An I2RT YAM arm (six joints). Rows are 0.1 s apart.
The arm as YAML. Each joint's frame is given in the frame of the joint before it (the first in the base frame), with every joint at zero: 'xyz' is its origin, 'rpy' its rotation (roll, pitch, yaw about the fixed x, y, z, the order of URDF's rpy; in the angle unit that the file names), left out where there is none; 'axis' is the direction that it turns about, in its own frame. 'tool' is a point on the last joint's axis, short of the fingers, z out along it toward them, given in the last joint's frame.
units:
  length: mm
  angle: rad
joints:
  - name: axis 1
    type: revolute
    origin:
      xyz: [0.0, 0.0, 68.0]
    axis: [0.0, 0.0, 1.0]
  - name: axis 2
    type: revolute
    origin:
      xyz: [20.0, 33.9, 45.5]
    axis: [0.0, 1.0, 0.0]
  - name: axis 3
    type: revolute
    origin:
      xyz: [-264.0, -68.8, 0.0]
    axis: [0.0, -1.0, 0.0]
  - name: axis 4
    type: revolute
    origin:
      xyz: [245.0, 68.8, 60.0]
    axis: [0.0, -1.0, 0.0]
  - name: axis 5
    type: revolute
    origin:
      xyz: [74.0, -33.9, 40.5]
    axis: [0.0, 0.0, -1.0]
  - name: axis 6
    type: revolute
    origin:
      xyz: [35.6, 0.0, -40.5]
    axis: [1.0, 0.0, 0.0]
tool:
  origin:
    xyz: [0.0, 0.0, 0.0]
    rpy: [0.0, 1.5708, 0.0]
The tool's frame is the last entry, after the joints.
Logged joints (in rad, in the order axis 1, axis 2, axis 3, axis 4, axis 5, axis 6), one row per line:
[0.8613 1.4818 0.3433 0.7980 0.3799 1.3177]
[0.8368 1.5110 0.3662 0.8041 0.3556 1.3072]
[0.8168 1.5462 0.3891 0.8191 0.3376 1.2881]
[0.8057 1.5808 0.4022 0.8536 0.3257 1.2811]
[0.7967 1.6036 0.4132 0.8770 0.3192 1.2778]
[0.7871 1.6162 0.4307 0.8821 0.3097 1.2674]
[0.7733 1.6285 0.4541 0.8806 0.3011 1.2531]
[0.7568 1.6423 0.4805 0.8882 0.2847 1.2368]
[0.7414 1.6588 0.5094 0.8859 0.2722 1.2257]
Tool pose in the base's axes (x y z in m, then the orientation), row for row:
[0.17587 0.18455 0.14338 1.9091 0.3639 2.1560]
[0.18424 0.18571 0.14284 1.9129 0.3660 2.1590]
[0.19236 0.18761 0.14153 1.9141 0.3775 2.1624]
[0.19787 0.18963 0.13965 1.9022 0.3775 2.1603]
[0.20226 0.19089 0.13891 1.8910 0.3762 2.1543]
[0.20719 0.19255 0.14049 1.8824 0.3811 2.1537]
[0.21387 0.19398 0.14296 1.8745 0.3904 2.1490]
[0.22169 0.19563 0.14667 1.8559 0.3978 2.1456]
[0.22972 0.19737 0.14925 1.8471 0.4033 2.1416]
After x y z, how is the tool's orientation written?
As angles about the fixed x, y, z axes (roll, pitch, yaw), in radians.
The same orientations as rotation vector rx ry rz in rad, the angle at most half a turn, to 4 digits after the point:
[0.7278 1.9148 1.0907]
[0.7255 1.9188 1.0875]
[0.7136 1.9200 1.0798]
[0.7088 1.9109 1.0890]
[0.7089 1.9003 1.0962]
[0.7006 1.8937 1.0996]
[0.6924 1.8849 1.0965]
[0.6787 1.8699 1.1049]
[0.6725 1.8614 1.1058]

